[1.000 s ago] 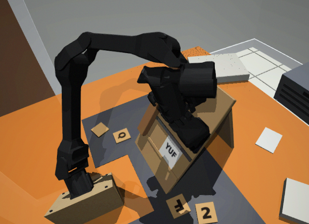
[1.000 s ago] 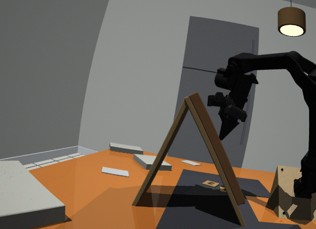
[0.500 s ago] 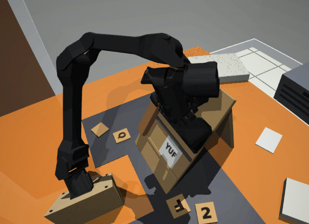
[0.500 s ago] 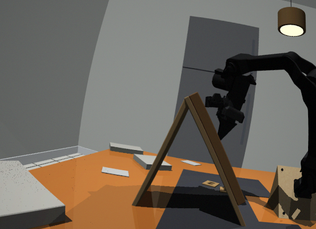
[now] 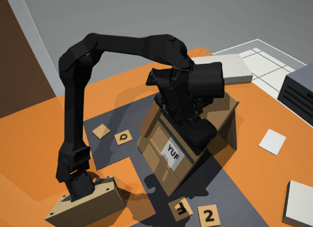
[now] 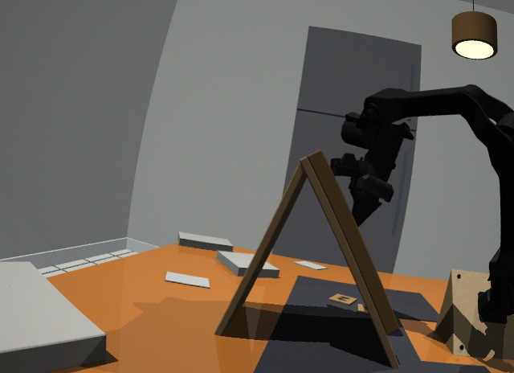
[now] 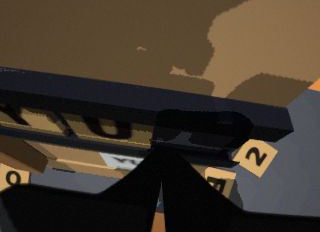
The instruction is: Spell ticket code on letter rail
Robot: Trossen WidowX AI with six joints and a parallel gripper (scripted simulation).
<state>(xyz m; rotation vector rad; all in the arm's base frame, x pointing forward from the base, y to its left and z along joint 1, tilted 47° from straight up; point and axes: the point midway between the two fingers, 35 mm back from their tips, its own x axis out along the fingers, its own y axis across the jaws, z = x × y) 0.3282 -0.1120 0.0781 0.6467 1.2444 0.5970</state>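
The f tile is 180 mm below my gripper tip, 110 mm to the right of it and 90 mm behind it. Also, from my gripper tip: letter tile: 300 mm to the left, 230 mm behind, 180 mm below; grey mat: 190 mm below, 130 mm behind, 20 mm to the left; white ticket: 90 mm below, 40 mm behind, 20 mm to the left.
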